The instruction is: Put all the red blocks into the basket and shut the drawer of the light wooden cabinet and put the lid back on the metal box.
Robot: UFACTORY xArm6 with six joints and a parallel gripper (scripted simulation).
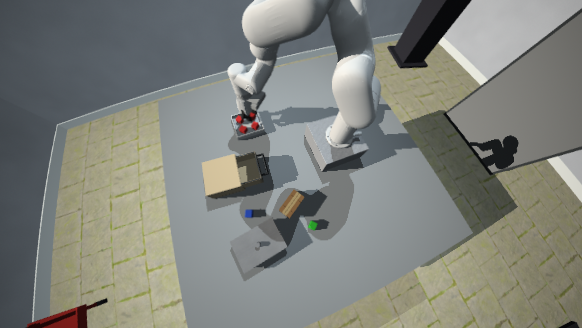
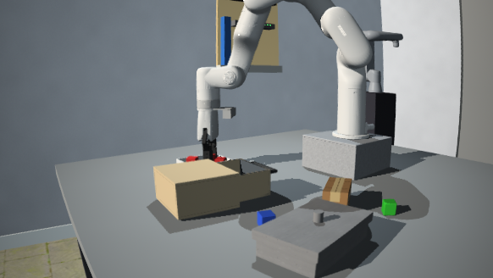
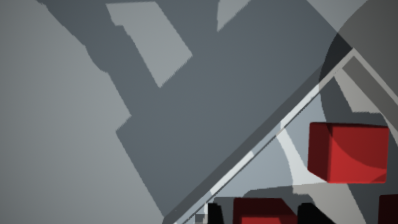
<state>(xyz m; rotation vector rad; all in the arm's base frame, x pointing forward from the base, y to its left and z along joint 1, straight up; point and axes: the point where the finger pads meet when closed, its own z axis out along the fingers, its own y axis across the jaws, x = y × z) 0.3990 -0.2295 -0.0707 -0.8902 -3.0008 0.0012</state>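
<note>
My gripper is now 30 mm short of the white basket, 40 mm to the right of it and 20 mm above it. Round my hand: blue block: 50 mm ahead, 500 mm to the left, 20 mm below; then drawer: 40 mm ahead, 310 mm to the left; then light wooden cabinet: 90 mm ahead, 320 mm to the left.
</note>
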